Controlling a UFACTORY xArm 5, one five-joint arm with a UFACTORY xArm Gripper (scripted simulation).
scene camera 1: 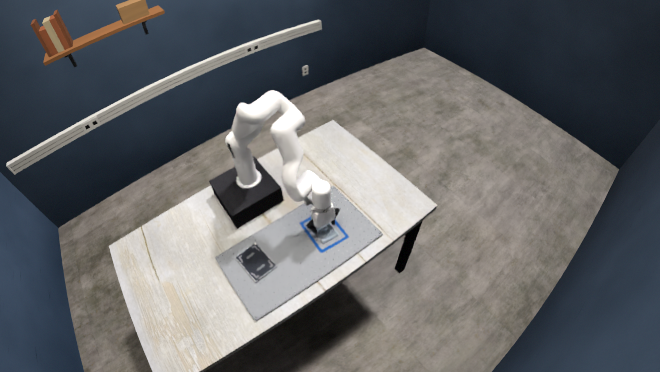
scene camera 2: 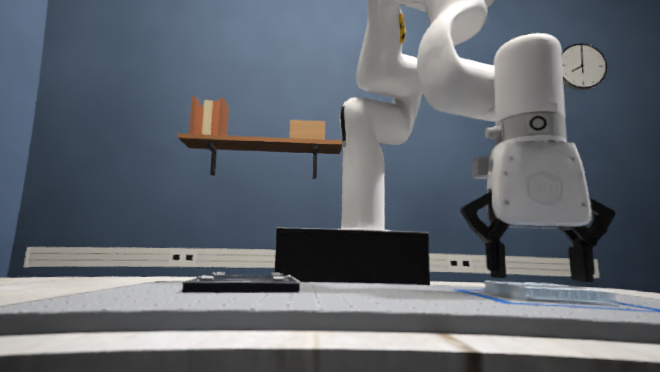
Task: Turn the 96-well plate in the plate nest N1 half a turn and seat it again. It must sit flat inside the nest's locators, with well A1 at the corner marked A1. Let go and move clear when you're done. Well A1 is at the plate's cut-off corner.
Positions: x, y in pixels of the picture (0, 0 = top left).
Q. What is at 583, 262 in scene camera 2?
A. My gripper.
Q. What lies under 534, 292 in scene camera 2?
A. A 96-well plate.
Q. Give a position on a dark plate nest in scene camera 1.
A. At 251, 264
